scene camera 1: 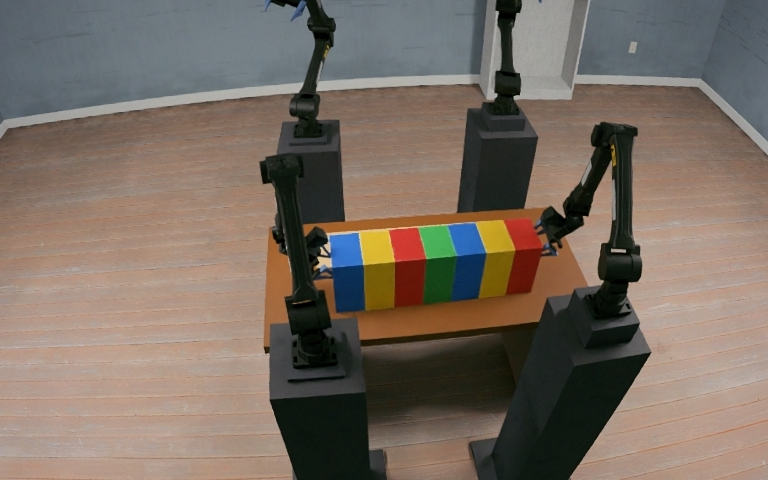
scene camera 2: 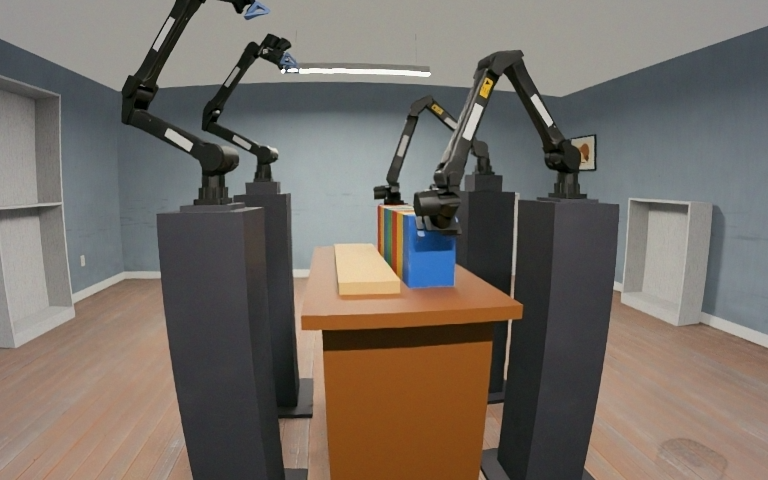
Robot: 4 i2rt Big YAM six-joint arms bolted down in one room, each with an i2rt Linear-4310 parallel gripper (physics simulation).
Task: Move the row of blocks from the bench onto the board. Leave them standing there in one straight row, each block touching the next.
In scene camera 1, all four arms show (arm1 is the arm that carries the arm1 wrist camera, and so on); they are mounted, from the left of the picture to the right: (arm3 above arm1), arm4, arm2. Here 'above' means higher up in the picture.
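A straight row of several upright blocks, in blue, yellow, red and green, stands on the brown bench, neighbours touching. The cream board lies beside it, mostly hidden in scene camera 1; no block shows on it in scene camera 2. Arm1's gripper is open at the left end blue block. Arm2's gripper is open at the right end red block. Whether either touches is unclear. Arm3's gripper is open, high up. Arm4's gripper is mostly cut off at the top edge.
Dark pedestals stand around the bench. In scene camera 2, two raised arms stand at the left, away from the blocks, and two bent arms reach in from the right. A white shelf stands by the wall.
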